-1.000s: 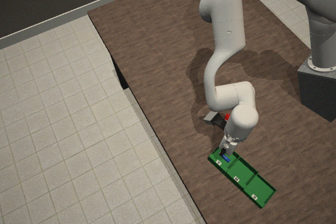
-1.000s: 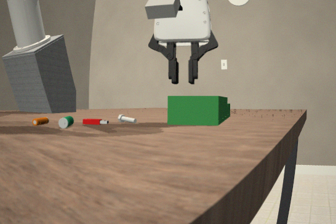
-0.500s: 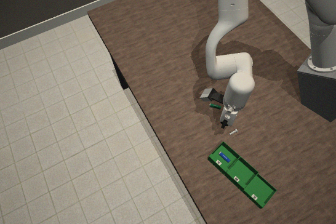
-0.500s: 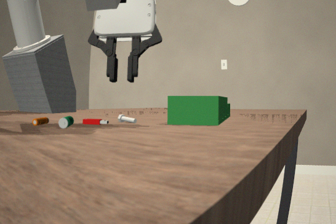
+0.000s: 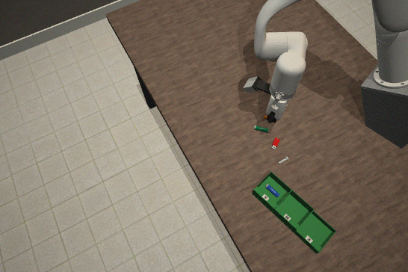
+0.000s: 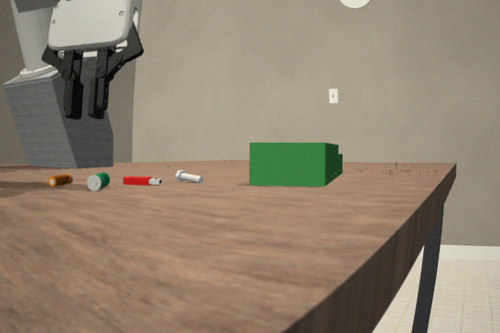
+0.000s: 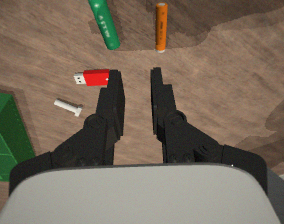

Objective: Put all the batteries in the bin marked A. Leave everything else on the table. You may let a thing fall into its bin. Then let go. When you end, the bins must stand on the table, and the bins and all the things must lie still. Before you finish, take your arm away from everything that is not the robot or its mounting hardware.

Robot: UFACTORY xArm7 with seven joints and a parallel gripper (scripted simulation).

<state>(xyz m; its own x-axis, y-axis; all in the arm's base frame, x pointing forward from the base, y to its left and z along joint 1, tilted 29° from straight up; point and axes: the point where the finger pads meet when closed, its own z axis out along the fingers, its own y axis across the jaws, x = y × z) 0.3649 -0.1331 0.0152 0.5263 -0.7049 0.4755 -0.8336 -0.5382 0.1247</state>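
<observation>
Right now my hand is 9 cm above the orange battery, 2 cm to the left of it and 1 cm past it. The rest, counted from my hand: white bolt (13 cm to the left, 8 cm below, 3 cm ahead); green battery (8 cm below, 4 cm ahead); red usb stick (9 cm below, 7 cm to the left, 3 cm ahead).
</observation>
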